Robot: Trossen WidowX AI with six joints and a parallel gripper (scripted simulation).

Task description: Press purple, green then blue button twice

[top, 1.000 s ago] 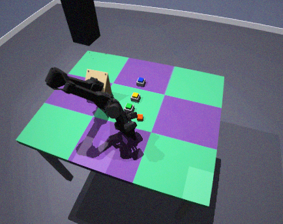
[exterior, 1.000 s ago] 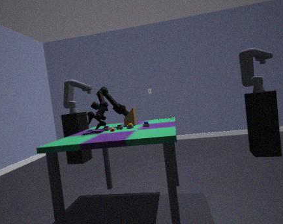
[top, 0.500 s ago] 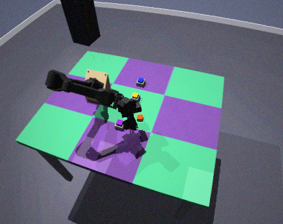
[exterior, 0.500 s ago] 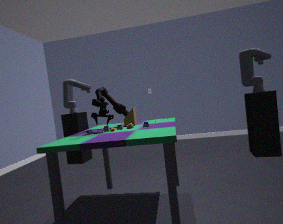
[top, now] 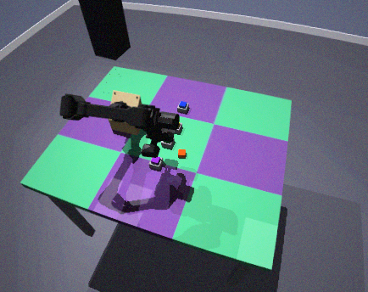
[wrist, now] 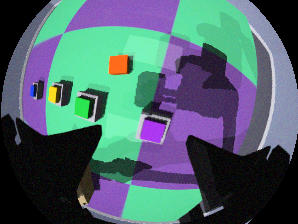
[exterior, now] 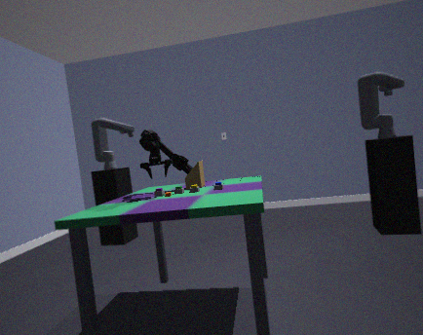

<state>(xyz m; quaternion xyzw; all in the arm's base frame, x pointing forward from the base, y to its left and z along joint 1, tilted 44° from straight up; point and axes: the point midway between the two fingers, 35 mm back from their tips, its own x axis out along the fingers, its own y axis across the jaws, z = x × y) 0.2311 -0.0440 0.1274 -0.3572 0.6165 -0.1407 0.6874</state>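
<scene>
The purple button is 20 mm behind my gripper tip, 20 mm to the right of it and 70 mm below it. From my gripper tip the other things lie so: yellow button (30 mm behind, 200 mm to the left, 70 mm below); then orange block (60 mm ahead, 80 mm to the left, 90 mm below); then green button (30 mm behind, 110 mm to the left, 70 mm below).
</scene>
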